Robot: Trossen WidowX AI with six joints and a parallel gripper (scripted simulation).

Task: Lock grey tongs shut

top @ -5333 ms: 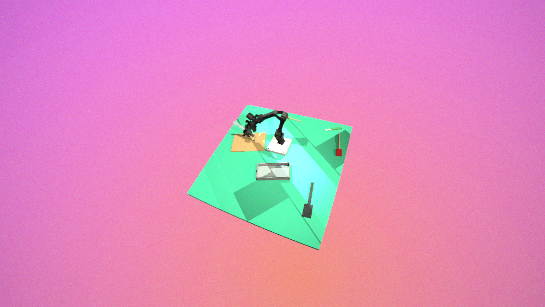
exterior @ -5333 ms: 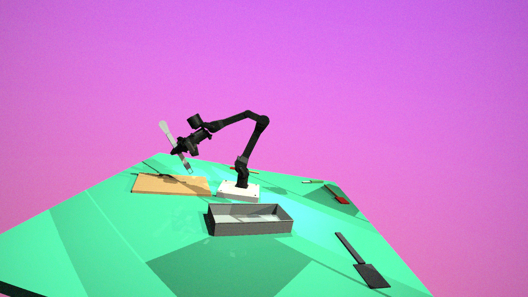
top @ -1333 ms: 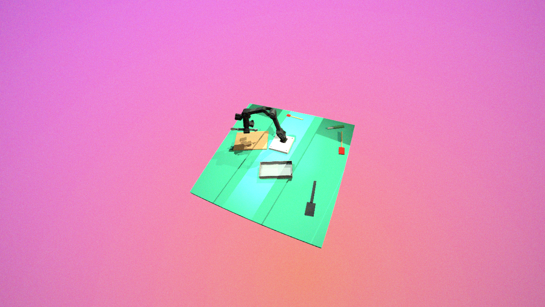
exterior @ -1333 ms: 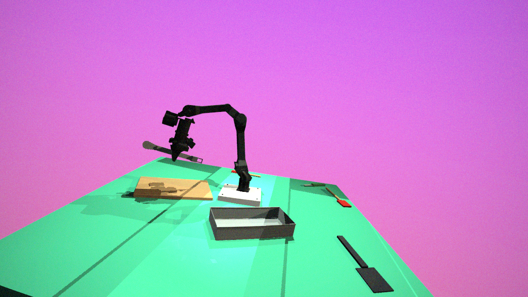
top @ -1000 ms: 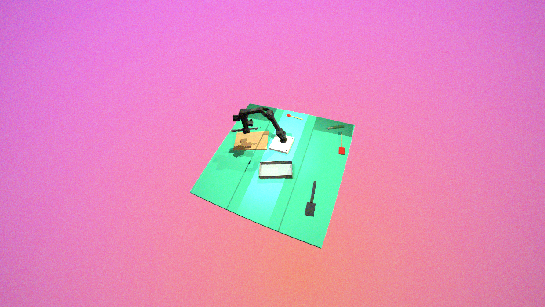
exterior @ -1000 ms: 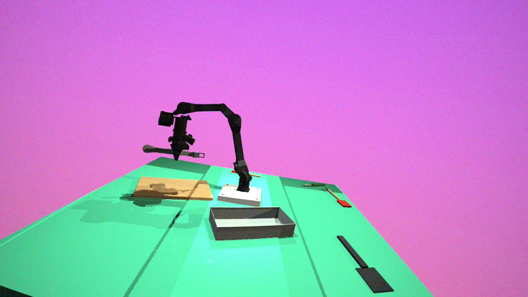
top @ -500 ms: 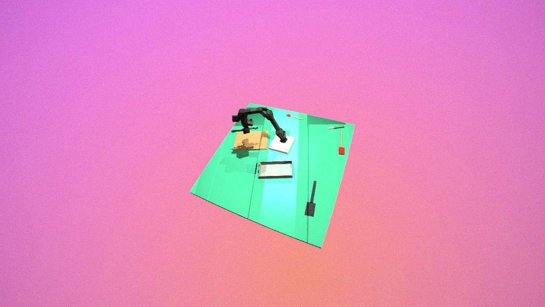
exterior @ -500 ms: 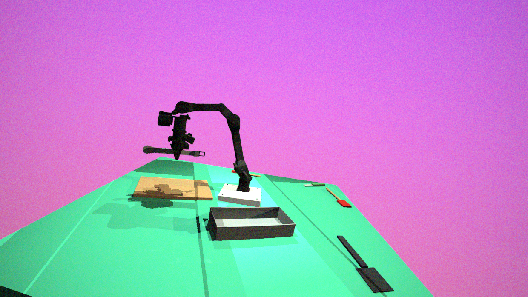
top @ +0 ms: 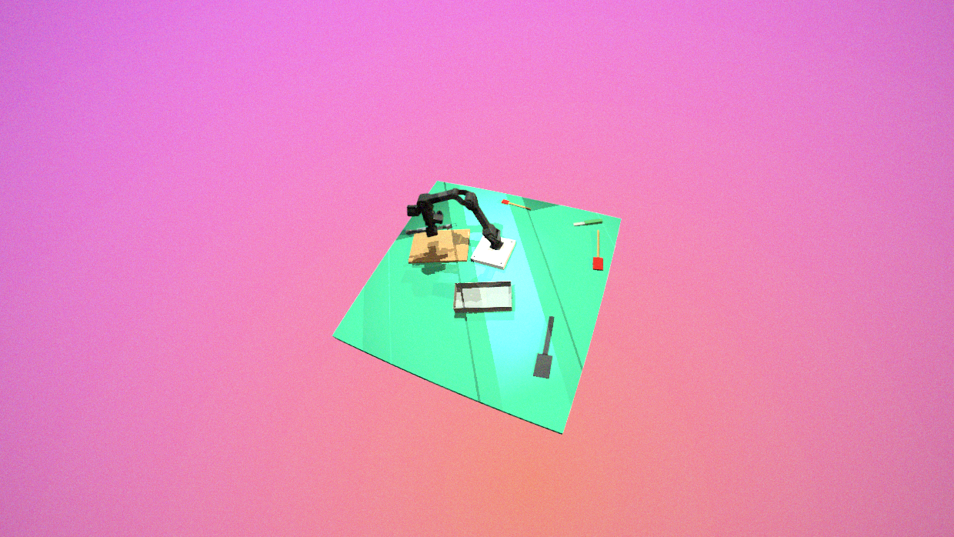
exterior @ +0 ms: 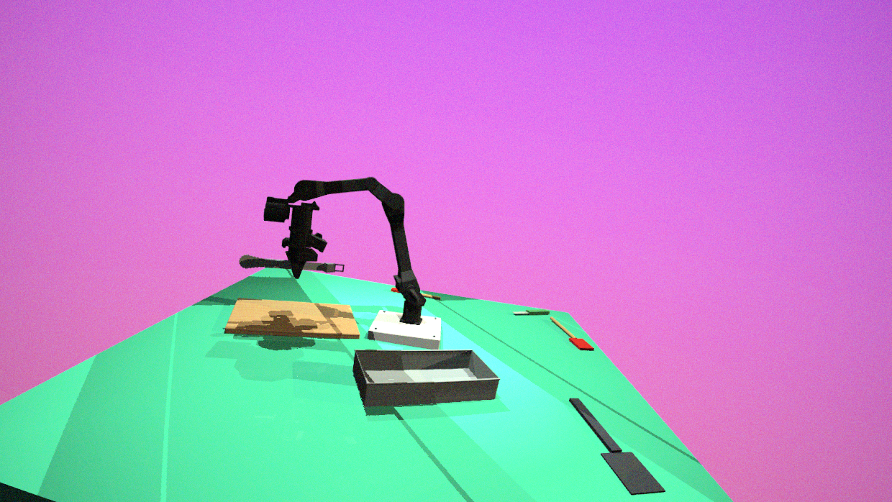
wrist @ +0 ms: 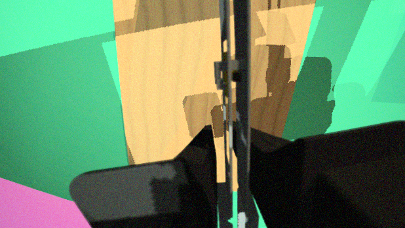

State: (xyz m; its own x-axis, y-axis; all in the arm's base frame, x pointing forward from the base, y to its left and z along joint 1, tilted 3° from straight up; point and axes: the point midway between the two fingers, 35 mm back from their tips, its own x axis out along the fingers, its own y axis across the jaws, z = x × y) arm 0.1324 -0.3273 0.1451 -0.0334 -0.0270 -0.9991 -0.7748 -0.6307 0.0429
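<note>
Now: gripper tip 120 mm above the wooden board. Round my gripper tip: black spatula 830 mm to the left, 340 mm ahead, 130 mm below; then red-tipped stick 490 mm behind, 260 mm to the left, 120 mm below; then grey roasting tin 420 mm to the left, 210 mm ahead, 100 mm below.
</note>
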